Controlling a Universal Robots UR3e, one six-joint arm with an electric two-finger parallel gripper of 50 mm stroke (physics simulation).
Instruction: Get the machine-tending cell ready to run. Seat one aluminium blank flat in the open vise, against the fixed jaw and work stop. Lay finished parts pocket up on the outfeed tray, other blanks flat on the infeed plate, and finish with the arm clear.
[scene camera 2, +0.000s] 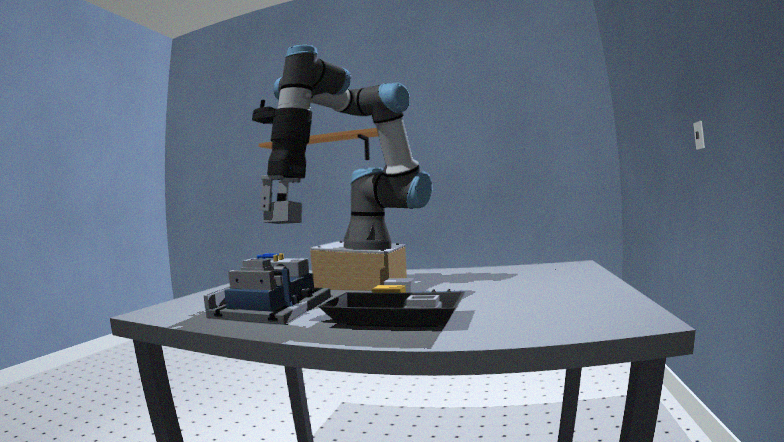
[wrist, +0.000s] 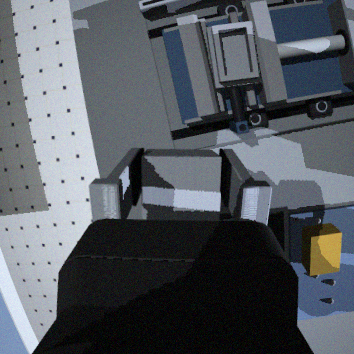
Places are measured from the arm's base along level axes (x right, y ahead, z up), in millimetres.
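Pixels of known places: gripper, between the fingertips: (scene camera 2: 273, 211) (wrist: 180, 165); arm's base, origin of its link: (scene camera 2: 367, 247).
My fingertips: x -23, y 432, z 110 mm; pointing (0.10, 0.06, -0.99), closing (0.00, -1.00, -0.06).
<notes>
For each thing: its top centre in the pictures, then the offset to it from my fingertips.
- plain grey aluminium blank, centre of its top: (wrist: 176, 211) (scene camera 2: 281, 201) dx -22, dy +1, dz +17 mm
- vise, centre of its top: (wrist: 295, 39) (scene camera 2: 267, 263) dx +108, dy -102, dz -114 mm
- finished part, centre of its top: (wrist: 235, 50) (scene camera 2: 256, 259) dx +90, dy -41, dz -98 mm
- pocketed part, centre of its top: (scene camera 2: 422, 297) dx -258, dy -78, dz -166 mm
- yellow block, centre of its top: (wrist: 325, 254) (scene camera 2: 388, 287) dx -145, dy -185, dz -169 mm
- pale block, centre of its top: (scene camera 2: 399, 279) dx -131, dy -275, dz -169 mm
My gripper (scene camera 2: 282, 204) (wrist: 180, 165) is shut on a plain grey aluminium blank (scene camera 2: 287, 212) (wrist: 181, 172), held in the air above and towards the front of the vise (scene camera 2: 249, 299) (wrist: 175, 75). In the wrist view, a finished part (wrist: 236, 55) with its rectangular pocket up lies between the vise jaws; whether it is fully seated cannot be told. Another pocketed part (scene camera 2: 422, 300) lies pocket up in the black outfeed tray (scene camera 2: 392, 317). The blank's underside is hidden in the wrist view.
A yellow block (scene camera 2: 388, 288) (wrist: 325, 250) stands behind the tray, with a pale block (scene camera 2: 399, 282) beyond it. The arm's wooden base box (scene camera 2: 348, 269) is behind the vise. An orange bar (scene camera 2: 340, 135) runs behind the arm.
</notes>
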